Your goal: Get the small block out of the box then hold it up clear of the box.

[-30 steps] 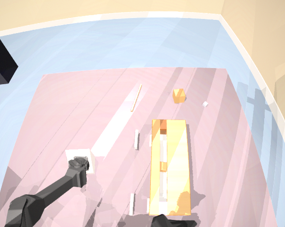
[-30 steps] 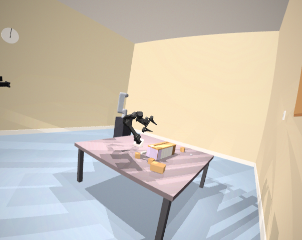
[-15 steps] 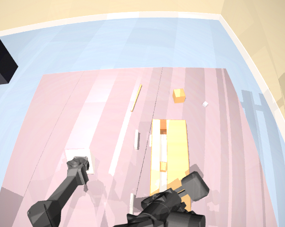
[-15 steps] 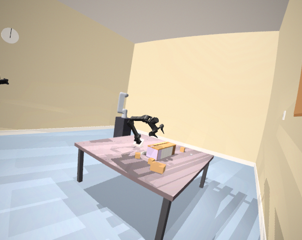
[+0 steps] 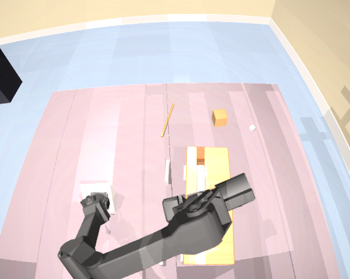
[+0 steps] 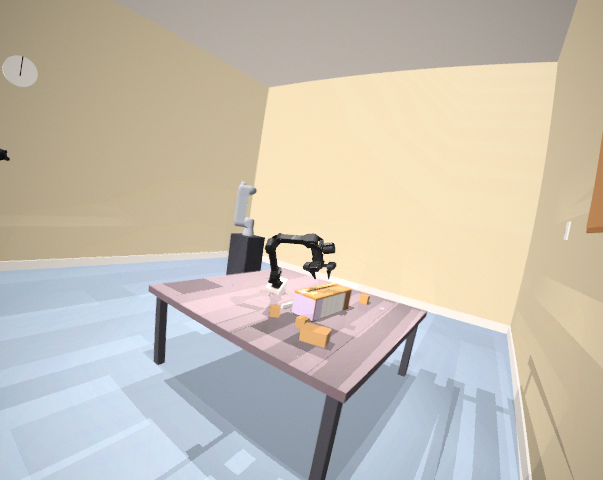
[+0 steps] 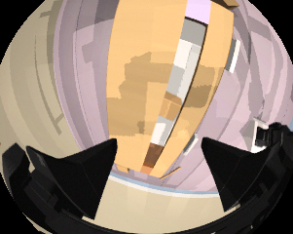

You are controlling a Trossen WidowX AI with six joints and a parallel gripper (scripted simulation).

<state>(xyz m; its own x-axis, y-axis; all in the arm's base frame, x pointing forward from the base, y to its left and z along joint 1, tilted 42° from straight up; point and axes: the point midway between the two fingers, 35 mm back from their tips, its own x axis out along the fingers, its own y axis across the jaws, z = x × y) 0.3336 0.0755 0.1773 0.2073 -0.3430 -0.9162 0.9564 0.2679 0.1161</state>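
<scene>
Right now the orange block is 2 cm to the left of my gripper tip and 10 cm below it. Also, from my gripper tip: thin wooden stick: 10 cm behind, 44 cm to the left, 18 cm below.
</scene>
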